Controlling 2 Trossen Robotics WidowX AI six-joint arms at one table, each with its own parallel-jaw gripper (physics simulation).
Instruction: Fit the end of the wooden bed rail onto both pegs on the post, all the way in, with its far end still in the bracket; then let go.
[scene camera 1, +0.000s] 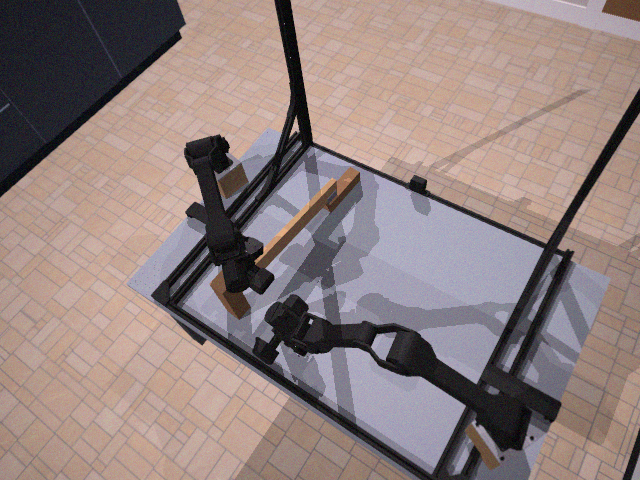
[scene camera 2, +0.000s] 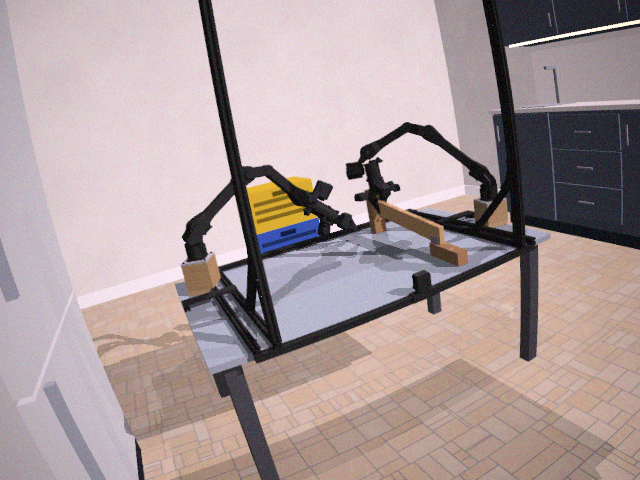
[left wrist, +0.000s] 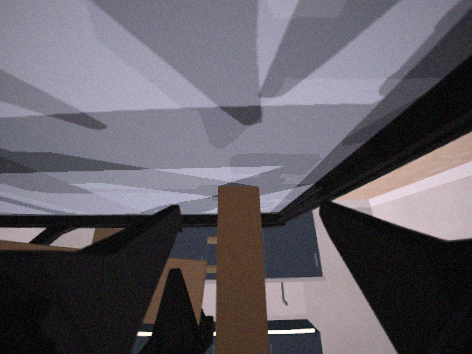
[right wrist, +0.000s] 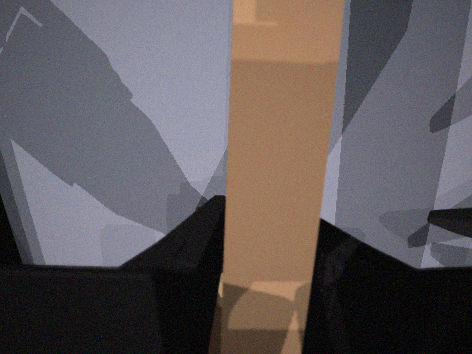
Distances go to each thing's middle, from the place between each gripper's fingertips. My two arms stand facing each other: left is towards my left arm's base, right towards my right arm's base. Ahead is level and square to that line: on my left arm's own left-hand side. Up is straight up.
Scene:
My right hand is 7 cm short of the wooden post (scene camera 1: 235, 303) and 1 cm to the right of it. The rest, counted from my right hand: wooden bed rail (scene camera 1: 306, 214) 19 cm behind, 4 cm to the right.
Now: left hand 2 cm short of the wooden post, 12 cm to the left of it and 4 cm below it. The rest, counted from my left hand: wooden bed rail: 23 cm behind, 16 cm to the right, 5 cm above.

